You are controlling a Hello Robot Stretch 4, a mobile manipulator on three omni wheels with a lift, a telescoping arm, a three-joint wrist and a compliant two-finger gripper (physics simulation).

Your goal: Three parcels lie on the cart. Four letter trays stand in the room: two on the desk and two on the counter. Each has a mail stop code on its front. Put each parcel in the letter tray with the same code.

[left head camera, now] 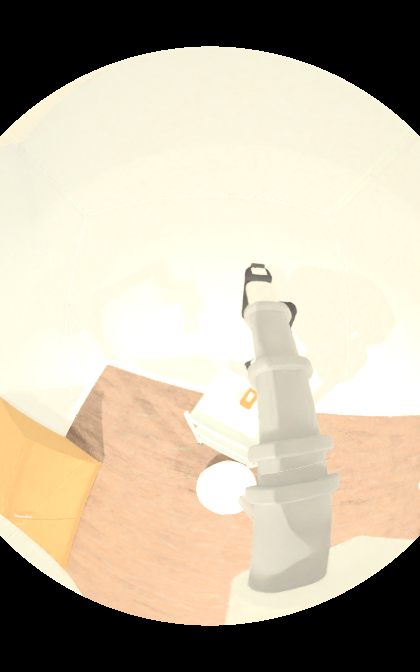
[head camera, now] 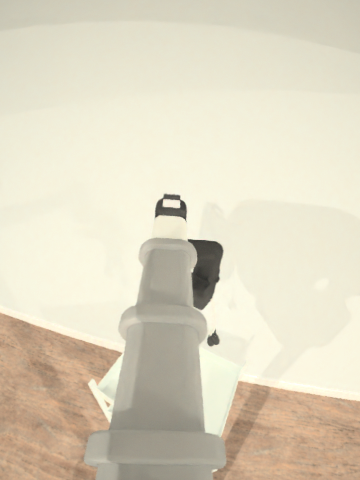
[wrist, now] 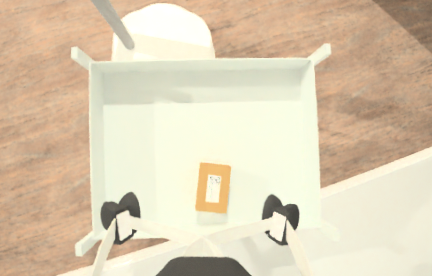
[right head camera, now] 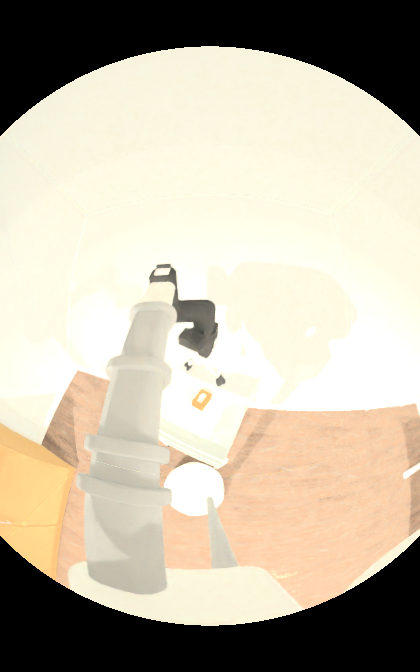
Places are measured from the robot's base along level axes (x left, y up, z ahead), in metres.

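Where they show: gripper, fingertip midpoint: [wrist: 201,210].
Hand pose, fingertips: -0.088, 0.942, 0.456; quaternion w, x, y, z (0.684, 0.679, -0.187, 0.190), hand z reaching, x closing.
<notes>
After its pixels a point has its place, as x, y, z.
One orange-brown parcel [left head camera: 248,398] [right head camera: 201,399] [wrist: 204,171] {-0.074, 0.685, 0.449} with a white label lies on the pale cart [left head camera: 220,392] [right head camera: 222,432] [wrist: 200,63] {0.022, 0.681, 0.262} [head camera: 220,382] {-0.237, 0.635, 0.424}. It lies toward the wall side of the cart in the wrist view. Its code is too small to read. My gripper [right head camera: 204,372] [wrist: 201,210] {-0.088, 0.942, 0.456} is open, with its fingers wide apart and no thing between them. It hangs above the cart's wall-side part, and in the wrist view the parcel shows just above the line between the fingertips. The arm hides part of the cart in the head views. The letter trays do not show.
A white round shape [left head camera: 226,487] [right head camera: 195,489] [wrist: 165,30] {0.049, 0.187, -0.060} is beside the cart, on the side away from the wall. A large yellow-orange box-like piece [left head camera: 40,480] [right head camera: 30,485] stands at the left. A pale wall [head camera: 100,250] {0.315, 0.899, 0.875} rises behind the cart.
</notes>
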